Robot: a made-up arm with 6 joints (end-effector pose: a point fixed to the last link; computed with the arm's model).
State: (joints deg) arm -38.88 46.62 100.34 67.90 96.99 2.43
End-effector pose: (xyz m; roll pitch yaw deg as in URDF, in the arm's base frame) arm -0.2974 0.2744 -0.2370 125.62 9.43 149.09
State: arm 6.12 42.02 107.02 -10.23 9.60 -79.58
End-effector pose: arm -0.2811 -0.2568 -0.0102 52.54 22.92 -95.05
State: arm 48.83 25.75 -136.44 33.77 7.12 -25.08
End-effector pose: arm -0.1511 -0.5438 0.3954 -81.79 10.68 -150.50
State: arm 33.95 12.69 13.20 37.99 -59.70 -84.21
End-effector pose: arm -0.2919 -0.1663 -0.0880 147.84 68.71 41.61
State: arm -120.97 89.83 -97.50 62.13 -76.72 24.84
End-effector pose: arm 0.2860 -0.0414 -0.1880 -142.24 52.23 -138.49
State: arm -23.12 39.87 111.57 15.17 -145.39 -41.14
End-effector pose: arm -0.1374 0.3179 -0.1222 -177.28 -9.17 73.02
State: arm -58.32 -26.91 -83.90 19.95 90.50 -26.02
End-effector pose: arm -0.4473 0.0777 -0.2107 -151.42 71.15 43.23
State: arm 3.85 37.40 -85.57 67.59 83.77 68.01
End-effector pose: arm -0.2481 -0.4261 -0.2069 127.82 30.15 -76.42
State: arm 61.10 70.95 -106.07 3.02 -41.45 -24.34
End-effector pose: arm 0.1534 -0.4225 0.5714 -119.79 -59.06 -133.93
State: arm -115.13 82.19 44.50 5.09 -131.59 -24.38
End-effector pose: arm -0.4870 0.1365 -0.1208 113.96 -3.46 -156.32
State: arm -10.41 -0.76 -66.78 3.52 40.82 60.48
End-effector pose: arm -0.4967 0.0926 -0.0557 -96.88 75.63 60.38
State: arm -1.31 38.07 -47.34 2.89 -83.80 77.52
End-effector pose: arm -0.2703 -0.3719 0.5973 -31.89 -20.94 -172.28
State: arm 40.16 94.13 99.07 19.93 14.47 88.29
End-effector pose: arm 0.1190 -0.2784 -0.1281 -152.61 1.31 -64.78
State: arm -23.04 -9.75 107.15 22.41 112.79 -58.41
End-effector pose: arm -0.0285 0.3566 -0.0074 101.29 -17.00 118.60
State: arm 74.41 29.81 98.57 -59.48 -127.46 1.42
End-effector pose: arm -0.3954 -0.0413 0.0596 -1.46 53.69 174.69
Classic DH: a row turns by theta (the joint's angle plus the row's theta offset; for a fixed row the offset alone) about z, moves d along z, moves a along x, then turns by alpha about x. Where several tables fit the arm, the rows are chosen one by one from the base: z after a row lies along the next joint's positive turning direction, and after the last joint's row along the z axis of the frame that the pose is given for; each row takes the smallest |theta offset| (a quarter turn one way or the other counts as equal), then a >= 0, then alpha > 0; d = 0 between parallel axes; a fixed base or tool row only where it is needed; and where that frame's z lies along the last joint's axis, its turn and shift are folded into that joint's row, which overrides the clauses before.
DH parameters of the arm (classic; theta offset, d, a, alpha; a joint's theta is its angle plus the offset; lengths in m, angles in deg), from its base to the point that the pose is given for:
base (fixed): -90 0.188 0.008 90
joint 1: 13.73 0.0624 0.0515 -92.15
joint 2: -6.12 0.0239 0.032 150.18
joint 3: -25.98 0.423 -0.1546 33.2
joint 4: 8.51 -0.2544 0.0173 -72.09
joint 5: 0 -0.0979 -0.0828 72.09
joint 6: 7.38 0.2377 -0.047 -90
tool (fixed): -90 0.261 0 0

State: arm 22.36 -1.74 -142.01 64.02 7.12 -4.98
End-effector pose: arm -0.3844 -0.4464 0.2148 -52.78 34.57 -171.58
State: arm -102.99 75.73 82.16 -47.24 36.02 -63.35
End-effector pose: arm -0.1131 0.1680 -0.0895 146.79 33.01 34.54
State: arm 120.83 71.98 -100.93 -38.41 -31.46 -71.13
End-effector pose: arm -0.0825 0.0050 0.6561 -102.89 -68.58 149.21
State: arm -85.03 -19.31 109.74 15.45 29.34 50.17
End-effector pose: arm -0.0890 0.4126 -0.1559 126.66 8.82 149.13
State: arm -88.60 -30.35 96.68 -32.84 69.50 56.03
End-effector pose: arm -0.2510 0.4024 -0.0343 104.57 2.40 -168.32
